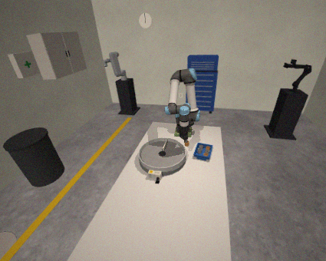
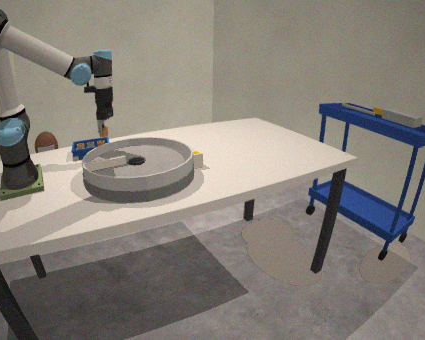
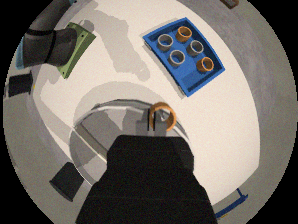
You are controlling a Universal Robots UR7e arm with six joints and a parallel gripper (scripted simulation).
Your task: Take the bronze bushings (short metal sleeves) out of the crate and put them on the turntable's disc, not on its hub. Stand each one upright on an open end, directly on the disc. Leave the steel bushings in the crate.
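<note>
The grey turntable lies 20 cm to the right of my hand, 10 cm below it and 10 cm ahead of it. From my hand the other things lie so: blue crate 16 cm to the left, 13 cm below, 4 cm behind.
</note>
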